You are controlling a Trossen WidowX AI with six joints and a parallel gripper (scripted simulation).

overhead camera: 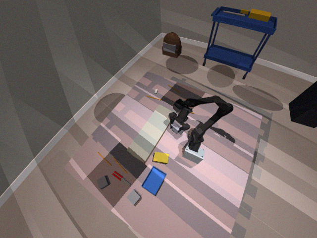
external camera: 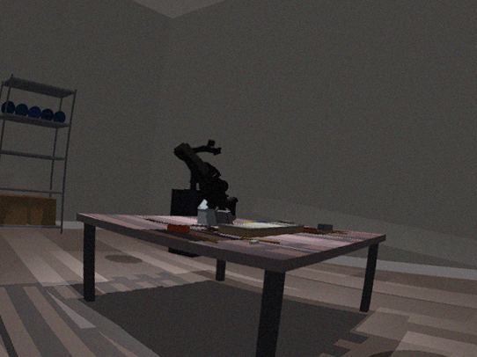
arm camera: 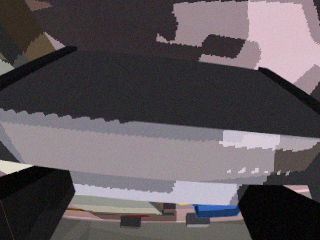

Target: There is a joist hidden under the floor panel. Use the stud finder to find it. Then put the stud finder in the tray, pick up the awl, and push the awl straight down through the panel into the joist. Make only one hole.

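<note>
Now: gripper tip 1 cm short of the stud finder, 1 cm to the left of it and 1 cm above it. Also, from my gripper tip: yellow block: 2 cm ahead, 24 cm to the left, 6 cm below; awl: 4 cm behind, 12 cm to the right, 7 cm below; blue tray: 1 cm ahead, 42 cm to the left, 6 cm below.
</note>
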